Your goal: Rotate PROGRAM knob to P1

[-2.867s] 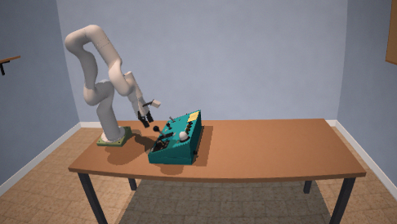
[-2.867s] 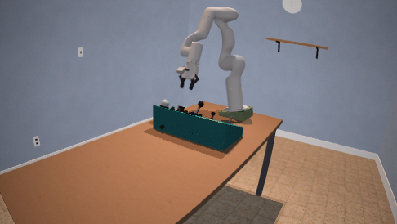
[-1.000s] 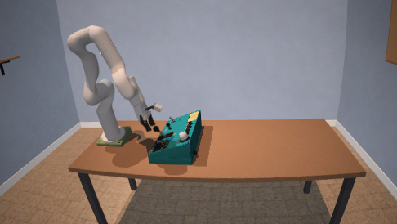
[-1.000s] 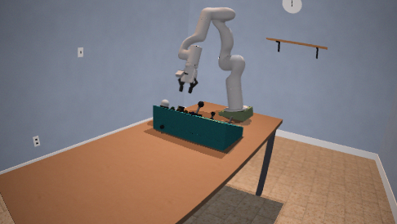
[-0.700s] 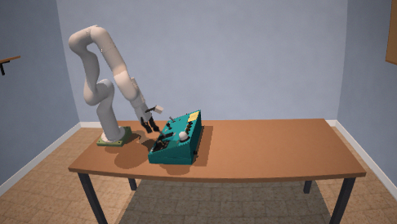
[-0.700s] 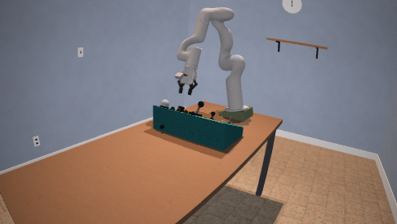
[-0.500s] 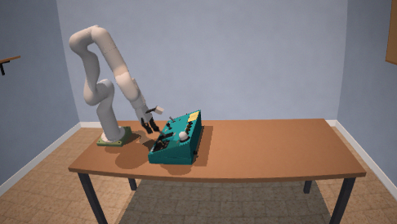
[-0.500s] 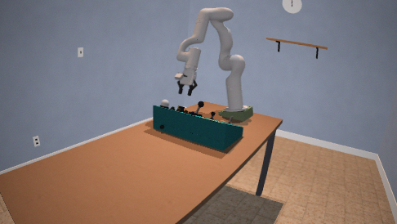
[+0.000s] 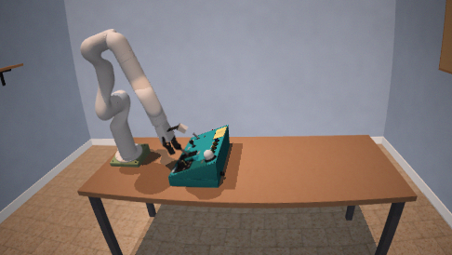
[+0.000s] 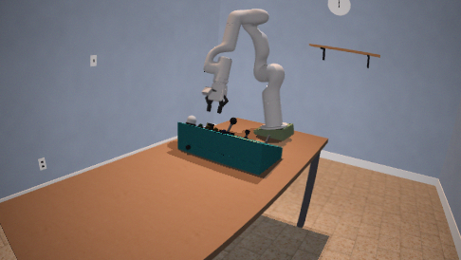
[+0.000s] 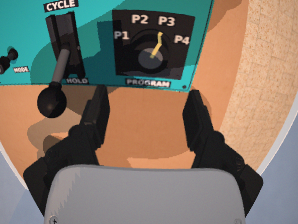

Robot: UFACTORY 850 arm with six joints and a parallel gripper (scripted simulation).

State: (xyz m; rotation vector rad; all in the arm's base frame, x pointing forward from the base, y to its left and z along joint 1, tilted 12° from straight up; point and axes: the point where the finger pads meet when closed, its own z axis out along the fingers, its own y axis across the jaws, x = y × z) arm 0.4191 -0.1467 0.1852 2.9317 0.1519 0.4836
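Right now the program knob is 4 cm ahead of my hand and 9 cm below it. The rest, counted from my hand: teal console 5 cm ahead, 18 cm to the left, 11 cm below; cycle lever 12 cm to the left, 7 cm below; mode knob 1 cm ahead, 24 cm to the left, 8 cm below.
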